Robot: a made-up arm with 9 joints.
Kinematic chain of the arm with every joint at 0, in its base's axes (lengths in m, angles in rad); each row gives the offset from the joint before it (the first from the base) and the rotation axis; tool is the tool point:
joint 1: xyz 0 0 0.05 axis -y
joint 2: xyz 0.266 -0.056 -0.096 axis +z
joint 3: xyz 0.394 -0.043 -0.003 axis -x
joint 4: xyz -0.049 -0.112 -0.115 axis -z
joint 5: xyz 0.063 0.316 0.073 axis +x
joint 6: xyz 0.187 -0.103 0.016 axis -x
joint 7: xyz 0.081 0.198 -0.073 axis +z
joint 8: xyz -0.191 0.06 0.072 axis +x
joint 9: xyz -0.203 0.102 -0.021 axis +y
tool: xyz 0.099 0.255 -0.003
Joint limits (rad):
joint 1: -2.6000..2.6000
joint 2: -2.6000..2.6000
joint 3: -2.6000..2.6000
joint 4: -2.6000..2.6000
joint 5: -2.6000..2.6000
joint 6: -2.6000..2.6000
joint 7: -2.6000..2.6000
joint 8: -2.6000..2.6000
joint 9: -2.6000..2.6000
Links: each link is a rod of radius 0.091 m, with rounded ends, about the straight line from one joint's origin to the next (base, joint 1, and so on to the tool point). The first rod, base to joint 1, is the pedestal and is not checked.
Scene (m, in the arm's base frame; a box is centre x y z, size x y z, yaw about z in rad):
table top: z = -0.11
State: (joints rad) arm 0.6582 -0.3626 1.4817 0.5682 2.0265 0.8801 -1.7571 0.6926 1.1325
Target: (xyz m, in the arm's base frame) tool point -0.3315 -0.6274 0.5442
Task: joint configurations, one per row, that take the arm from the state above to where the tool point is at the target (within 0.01 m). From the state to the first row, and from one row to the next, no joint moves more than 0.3 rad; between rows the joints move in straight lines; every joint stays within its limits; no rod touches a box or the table.
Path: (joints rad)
1: 0.7575 -0.5390 1.2956 0.7550 2.2039 0.6663 -1.6655 0.8574 1.1120
2: 0.8569 -0.7153 1.1094 0.9419 2.3813 0.4525 -1.5739 1.0223 1.0916
3: 0.9562 -0.8917 0.9233 1.1287 2.5586 0.2388 -1.4822 1.1871 1.0711

